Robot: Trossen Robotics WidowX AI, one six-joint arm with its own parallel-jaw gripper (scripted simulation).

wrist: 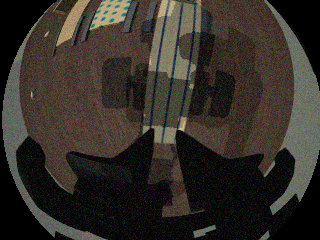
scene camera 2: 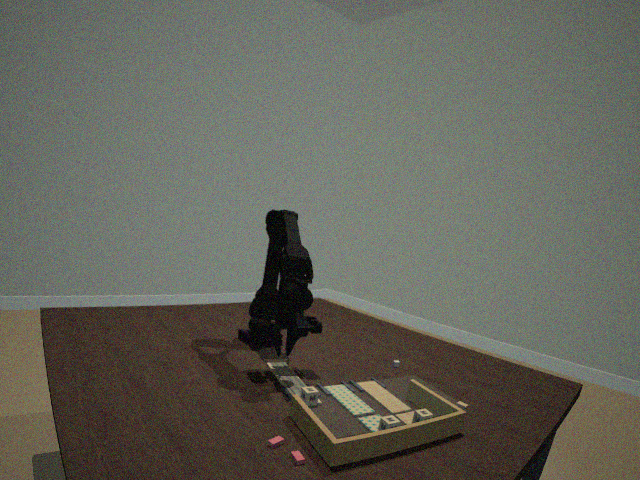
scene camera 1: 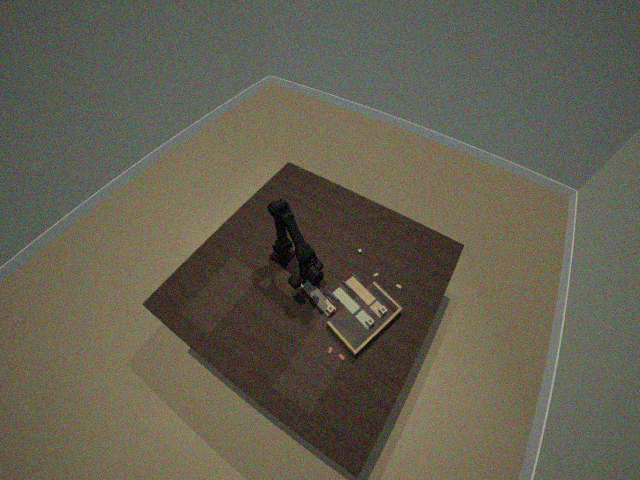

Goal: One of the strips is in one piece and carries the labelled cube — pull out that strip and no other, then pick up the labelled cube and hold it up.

Observation:
In view: the gripper (scene camera 2: 282, 355).
The gripper shows as well in the wrist view (wrist: 165, 133).

